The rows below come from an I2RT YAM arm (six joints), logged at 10 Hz.
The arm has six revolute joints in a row. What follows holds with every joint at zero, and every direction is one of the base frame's. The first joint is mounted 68 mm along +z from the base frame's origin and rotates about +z. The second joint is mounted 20 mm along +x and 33.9 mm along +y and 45.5 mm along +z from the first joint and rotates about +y. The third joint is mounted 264 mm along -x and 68.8 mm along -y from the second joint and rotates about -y. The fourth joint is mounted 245 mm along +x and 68.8 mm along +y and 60 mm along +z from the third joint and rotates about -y. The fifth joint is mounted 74 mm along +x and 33.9 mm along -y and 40.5 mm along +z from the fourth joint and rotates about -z. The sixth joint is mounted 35.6 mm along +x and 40.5 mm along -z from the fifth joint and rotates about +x. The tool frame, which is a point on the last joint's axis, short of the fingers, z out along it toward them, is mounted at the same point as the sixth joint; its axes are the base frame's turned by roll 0, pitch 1.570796 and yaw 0 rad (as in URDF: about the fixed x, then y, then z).
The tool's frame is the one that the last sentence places.
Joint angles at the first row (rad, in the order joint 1, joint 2, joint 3, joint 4, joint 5, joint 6):
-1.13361 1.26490 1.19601 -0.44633 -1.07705 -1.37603
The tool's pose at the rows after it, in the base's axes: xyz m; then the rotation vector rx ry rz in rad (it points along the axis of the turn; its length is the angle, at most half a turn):
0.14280, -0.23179, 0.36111, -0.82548, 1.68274, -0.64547
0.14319, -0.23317, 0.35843, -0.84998, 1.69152, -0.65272
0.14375, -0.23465, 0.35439, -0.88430, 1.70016, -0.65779
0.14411, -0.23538, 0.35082, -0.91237, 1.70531, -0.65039
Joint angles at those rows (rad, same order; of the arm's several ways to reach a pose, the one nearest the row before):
-1.13323 1.27771 1.20560 -0.47297 -1.06416 -1.40513
-1.13361 1.28771 1.21180 -0.49969 -1.05674 -1.45079
-1.13361 1.30064 1.21795 -0.53469 -1.05006 -1.51150
-1.13358 1.31240 1.22484 -0.57299 -1.05052 -1.56337

